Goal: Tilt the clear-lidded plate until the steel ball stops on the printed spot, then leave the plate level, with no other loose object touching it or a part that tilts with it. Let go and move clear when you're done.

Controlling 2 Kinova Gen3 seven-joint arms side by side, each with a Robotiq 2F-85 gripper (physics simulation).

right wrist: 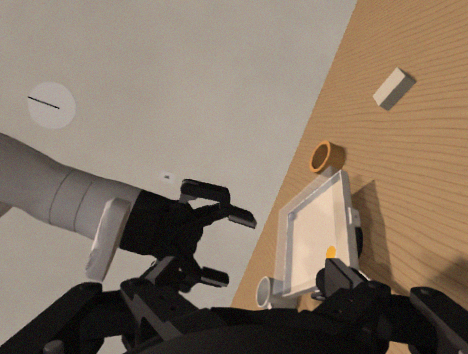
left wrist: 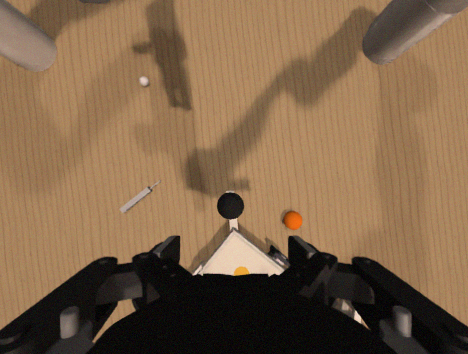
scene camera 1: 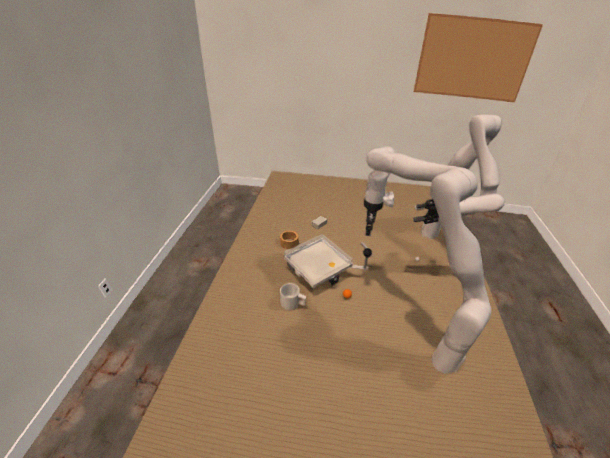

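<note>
The clear-lidded plate [scene camera 1: 310,260] [left wrist: 250,250] [right wrist: 310,230] stands raised above the table; I cannot tell its exact tilt. Its orange printed spot [scene camera 1: 332,264] [left wrist: 241,270] [right wrist: 331,251] lies near the corner by the arm with the black knob [scene camera 1: 367,252] [left wrist: 230,205]. The steel ball [right wrist: 291,216] shows small and grey in the plate's far corner in the right wrist view, away from the spot. My left gripper [scene camera 1: 368,233] [left wrist: 234,247] [right wrist: 241,252] is open and empty, above the knob and apart from it. My right gripper [scene camera 1: 416,213] [right wrist: 251,273] is open and empty, off to the right.
A mug [scene camera 1: 289,296] [right wrist: 264,292] and an orange ball [scene camera 1: 347,294] [left wrist: 293,220] stand in front of the plate. A brown bowl [scene camera 1: 289,244] [right wrist: 336,158] and a pale block [scene camera 1: 319,222] [right wrist: 393,89] lie behind. A slim grey tool [left wrist: 135,200] and small white ball [scene camera 1: 417,259] [left wrist: 144,81] lie on the table.
</note>
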